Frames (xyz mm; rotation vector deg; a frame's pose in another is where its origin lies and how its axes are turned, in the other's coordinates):
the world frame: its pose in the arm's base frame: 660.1 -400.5 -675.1 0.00 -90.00 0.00
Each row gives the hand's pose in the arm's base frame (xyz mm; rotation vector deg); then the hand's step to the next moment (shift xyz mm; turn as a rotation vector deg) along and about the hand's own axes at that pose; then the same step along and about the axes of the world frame.
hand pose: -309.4 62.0 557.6 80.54 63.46 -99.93
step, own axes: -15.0 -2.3 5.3 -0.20 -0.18 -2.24
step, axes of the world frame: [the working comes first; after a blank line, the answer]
step, axes of the arm's base frame: -0.9 -4.2 15.5 0.88 2.08 0.06

15.5 -4.2 0.9 0.06 2.08 -0.88
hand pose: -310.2 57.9 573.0 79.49 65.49 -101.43
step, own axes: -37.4 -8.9 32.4 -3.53 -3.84 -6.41
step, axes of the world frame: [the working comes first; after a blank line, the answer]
step, axes of the arm's base frame: -11.9 -26.8 40.9 0.44 7.28 3.88

40.9 -26.8 11.9 3.88 7.28 -0.44
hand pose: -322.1 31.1 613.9 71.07 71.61 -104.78
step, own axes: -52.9 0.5 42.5 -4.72 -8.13 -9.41
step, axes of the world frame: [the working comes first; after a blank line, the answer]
step, axes of the arm's base frame: 5.6 -41.1 53.7 -1.64 11.65 6.20

53.7 -41.1 -5.6 6.20 11.65 1.64
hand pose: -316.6 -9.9 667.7 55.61 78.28 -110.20
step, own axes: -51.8 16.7 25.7 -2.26 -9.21 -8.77
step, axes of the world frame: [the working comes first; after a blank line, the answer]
step, axes of the arm's base frame: 36.7 -27.1 39.2 -4.03 11.26 4.88

39.2 -27.1 -36.7 4.88 11.26 4.03
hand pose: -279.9 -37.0 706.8 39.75 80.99 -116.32
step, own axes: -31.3 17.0 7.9 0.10 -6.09 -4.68
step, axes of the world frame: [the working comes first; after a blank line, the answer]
step, axes of the arm's base frame: 33.3 -7.5 12.9 -3.90 6.14 2.47

12.9 -7.5 -33.3 2.47 6.14 3.90
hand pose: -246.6 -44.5 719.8 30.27 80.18 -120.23
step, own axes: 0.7 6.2 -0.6 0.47 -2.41 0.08
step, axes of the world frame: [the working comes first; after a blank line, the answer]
step, axes of the arm's base frame: 3.4 -1.5 -5.0 -1.91 0.54 1.45

-5.0 -1.5 -3.4 1.45 0.54 1.91
